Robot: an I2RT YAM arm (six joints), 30 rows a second.
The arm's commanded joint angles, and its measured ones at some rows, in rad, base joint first. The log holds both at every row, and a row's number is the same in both.
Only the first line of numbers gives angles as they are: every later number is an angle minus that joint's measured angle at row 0.
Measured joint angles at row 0:
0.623 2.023 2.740 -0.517 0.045 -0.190
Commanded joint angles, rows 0 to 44:
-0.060 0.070 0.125 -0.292 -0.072 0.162
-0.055 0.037 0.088 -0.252 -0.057 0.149
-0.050 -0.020 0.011 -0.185 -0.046 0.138
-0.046 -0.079 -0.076 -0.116 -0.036 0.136
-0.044 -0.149 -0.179 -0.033 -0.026 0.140
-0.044 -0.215 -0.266 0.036 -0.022 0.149
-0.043 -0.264 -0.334 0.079 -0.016 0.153
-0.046 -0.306 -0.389 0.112 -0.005 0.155
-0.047 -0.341 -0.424 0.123 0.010 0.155
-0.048 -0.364 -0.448 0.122 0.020 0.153
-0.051 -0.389 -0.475 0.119 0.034 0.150
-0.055 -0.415 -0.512 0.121 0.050 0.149
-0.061 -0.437 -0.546 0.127 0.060 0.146
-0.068 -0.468 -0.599 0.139 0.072 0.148
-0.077 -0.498 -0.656 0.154 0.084 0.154
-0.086 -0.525 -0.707 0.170 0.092 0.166
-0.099 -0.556 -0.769 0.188 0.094 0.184
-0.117 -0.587 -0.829 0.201 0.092 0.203
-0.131 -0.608 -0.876 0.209 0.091 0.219
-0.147 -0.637 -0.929 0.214 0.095 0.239
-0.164 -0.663 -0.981 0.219 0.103 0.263
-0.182 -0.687 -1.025 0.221 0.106 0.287
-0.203 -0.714 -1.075 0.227 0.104 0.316
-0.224 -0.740 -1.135 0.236 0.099 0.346
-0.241 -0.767 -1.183 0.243 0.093 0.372
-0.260 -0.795 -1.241 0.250 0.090 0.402
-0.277 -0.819 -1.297 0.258 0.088 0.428
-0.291 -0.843 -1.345 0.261 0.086 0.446
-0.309 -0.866 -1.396 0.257 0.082 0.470
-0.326 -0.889 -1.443 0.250 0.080 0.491
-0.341 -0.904 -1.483 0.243 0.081 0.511
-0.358 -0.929 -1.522 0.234 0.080 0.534
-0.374 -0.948 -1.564 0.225 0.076 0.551
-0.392 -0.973 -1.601 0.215 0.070 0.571
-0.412 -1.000 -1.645 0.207 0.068 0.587
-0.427 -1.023 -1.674 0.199 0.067 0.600
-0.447 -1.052 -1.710 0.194 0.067 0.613
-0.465 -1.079 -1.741 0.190 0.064 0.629
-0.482 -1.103 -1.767 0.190 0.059 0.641
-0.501 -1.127 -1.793 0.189 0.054 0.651
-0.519 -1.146 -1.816 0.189 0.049 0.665
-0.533 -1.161 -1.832 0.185 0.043 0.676
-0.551 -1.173 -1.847 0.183 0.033 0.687
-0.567 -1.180 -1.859 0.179 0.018 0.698
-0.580 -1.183 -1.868 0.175 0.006 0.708
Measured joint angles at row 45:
-0.556 -1.168 -1.848 0.192 0.045 0.652
